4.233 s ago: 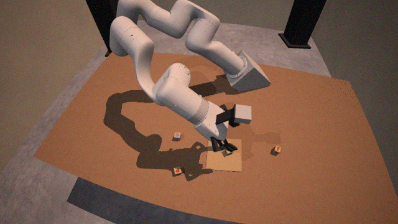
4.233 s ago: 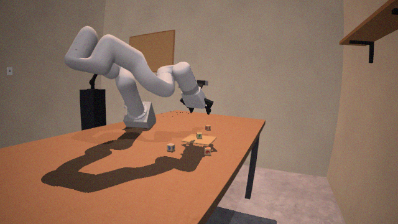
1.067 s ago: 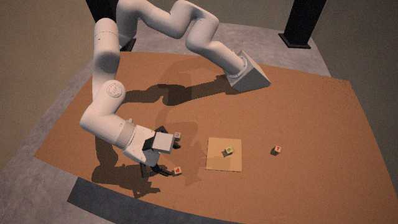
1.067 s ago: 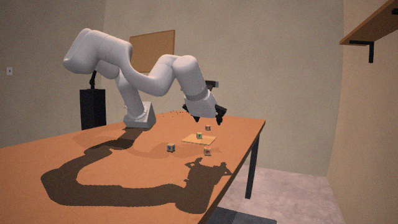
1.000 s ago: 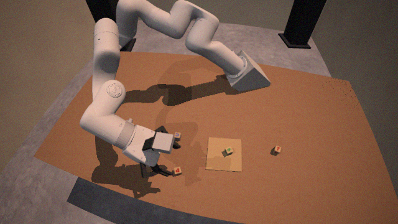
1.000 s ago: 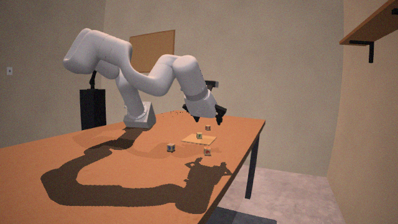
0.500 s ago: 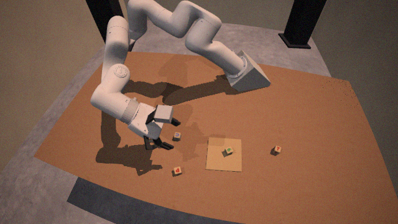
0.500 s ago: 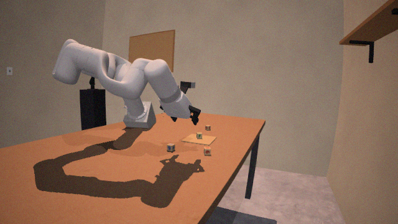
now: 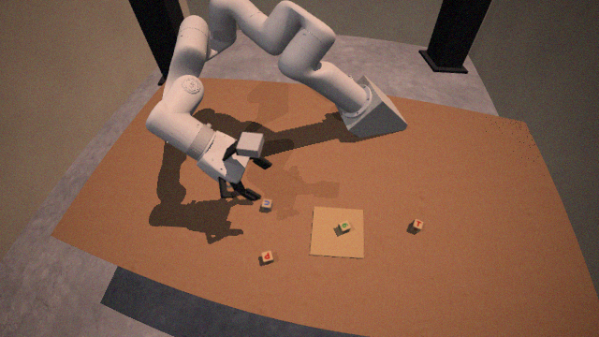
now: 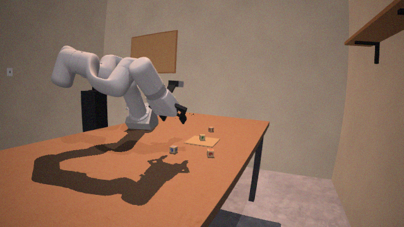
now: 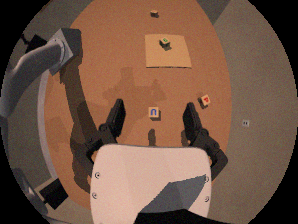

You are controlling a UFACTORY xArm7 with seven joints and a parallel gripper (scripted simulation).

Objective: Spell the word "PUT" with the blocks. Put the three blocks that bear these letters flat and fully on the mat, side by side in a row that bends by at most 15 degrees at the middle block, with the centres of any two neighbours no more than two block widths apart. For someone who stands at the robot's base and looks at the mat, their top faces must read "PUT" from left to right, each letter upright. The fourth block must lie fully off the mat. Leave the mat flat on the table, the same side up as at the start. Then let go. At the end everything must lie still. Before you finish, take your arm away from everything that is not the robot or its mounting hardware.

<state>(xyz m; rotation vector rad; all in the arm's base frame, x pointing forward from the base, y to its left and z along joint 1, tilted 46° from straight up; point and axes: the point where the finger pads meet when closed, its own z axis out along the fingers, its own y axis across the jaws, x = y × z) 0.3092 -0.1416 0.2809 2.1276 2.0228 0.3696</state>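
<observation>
Right now the tan mat is 9 cm ahead of my hand, 19 cm to the left of it and 14 cm below it. Also, from my hand: T block (10 cm ahead, 41 cm to the left, 13 cm below); then P block (15 cm ahead, 13 cm below).
</observation>
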